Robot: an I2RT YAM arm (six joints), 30 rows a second.
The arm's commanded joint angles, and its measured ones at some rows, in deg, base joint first. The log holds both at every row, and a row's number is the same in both.
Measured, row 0:
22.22 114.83 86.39 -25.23 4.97 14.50
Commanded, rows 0 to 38:
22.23 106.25 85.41 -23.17 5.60 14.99
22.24 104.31 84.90 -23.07 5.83 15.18
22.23 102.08 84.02 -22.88 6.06 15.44
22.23 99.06 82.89 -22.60 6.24 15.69
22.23 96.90 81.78 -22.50 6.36 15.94
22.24 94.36 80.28 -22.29 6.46 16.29
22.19 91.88 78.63 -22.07 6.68 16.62
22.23 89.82 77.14 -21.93 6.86 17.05
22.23 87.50 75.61 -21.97 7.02 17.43
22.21 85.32 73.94 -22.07 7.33 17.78
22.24 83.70 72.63 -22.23 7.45 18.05
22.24 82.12 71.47 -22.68 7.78 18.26
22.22 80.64 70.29 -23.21 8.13 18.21
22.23 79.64 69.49 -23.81 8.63 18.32
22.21 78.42 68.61 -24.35 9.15 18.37
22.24 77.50 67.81 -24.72 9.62 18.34
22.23 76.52 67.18 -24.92 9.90 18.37
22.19 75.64 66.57 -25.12 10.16 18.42
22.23 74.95 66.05 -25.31 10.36 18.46
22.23 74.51 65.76 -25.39 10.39 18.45
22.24 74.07 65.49 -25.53 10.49 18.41
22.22 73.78 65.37 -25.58 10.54 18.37
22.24 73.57 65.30 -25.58 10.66 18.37
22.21 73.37 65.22 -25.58 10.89 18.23
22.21 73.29 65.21 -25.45 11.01 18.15
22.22 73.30 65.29 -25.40 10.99 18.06
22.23 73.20 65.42 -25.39 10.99 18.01
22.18 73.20 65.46 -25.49 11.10 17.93
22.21 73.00 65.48 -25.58 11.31 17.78
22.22 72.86 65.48 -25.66 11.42 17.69
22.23 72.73 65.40 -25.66 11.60 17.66
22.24 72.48 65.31 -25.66 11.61 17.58
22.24 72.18 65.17 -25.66 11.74 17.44
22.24 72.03 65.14 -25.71 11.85 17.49
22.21 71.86 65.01 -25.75 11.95 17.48
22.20 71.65 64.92 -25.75 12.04 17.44
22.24 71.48 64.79 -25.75 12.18 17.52
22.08 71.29 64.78 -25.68 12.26 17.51
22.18 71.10 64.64 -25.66 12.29 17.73
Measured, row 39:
22.20 72.53 65.54 -25.30 11.16 17.67
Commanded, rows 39 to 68:
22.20 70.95 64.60 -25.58 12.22 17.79
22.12 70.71 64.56 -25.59 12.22 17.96
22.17 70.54 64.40 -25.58 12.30 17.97
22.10 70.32 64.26 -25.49 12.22 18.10
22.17 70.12 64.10 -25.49 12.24 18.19
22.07 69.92 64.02 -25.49 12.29 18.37
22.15 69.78 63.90 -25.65 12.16 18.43
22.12 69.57 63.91 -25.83 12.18 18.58
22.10 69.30 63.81 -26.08 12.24 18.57
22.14 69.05 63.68 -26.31 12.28 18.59
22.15 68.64 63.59 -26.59 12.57 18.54
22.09 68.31 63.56 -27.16 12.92 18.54
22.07 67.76 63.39 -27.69 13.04 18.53
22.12 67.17 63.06 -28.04 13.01 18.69
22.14 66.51 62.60 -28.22 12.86 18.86
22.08 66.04 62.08 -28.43 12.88 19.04
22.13 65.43 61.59 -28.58 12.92 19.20
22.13 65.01 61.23 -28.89 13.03 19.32
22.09 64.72 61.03 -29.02 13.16 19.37
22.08 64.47 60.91 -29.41 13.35 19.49
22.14 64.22 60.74 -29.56 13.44 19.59
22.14 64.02 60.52 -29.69 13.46 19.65
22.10 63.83 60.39 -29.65 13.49 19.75
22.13 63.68 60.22 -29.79 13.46 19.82
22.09 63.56 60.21 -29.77 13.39 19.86
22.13 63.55 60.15 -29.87 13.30 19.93
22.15 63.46 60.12 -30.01 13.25 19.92
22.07 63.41 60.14 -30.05 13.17 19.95
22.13 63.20 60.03 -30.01 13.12 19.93
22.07 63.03 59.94 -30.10 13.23 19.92
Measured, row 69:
22.20 64.42 60.73 -29.34 12.64 19.33
